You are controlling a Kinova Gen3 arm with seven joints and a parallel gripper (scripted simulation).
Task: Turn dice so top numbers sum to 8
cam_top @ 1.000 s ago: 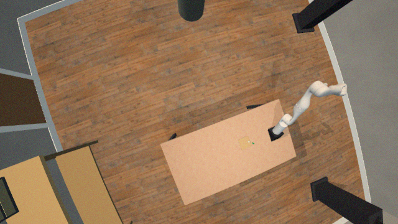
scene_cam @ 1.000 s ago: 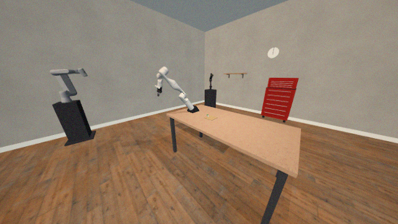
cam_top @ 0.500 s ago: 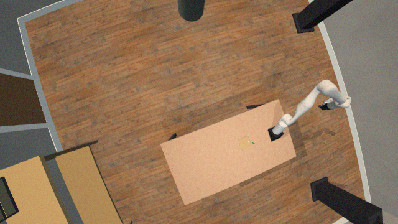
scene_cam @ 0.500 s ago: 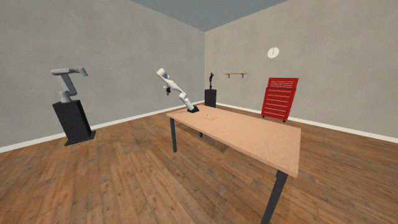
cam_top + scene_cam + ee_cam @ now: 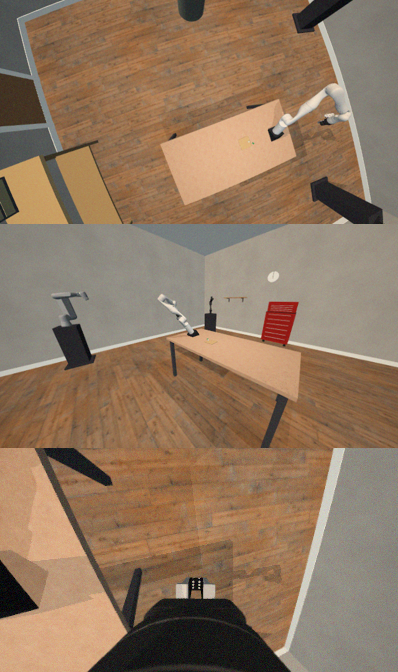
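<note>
Now: the green die 750 mm ahead of my hand, 230 mm below it and 100 mm to the left of it. From my hand the other things lie so: black die (10 mm below); then tan mat (850 mm ahead, 240 mm below, 70 mm to the left); then white die (800 mm ahead, 230 mm below, 60 mm to the left).
</note>
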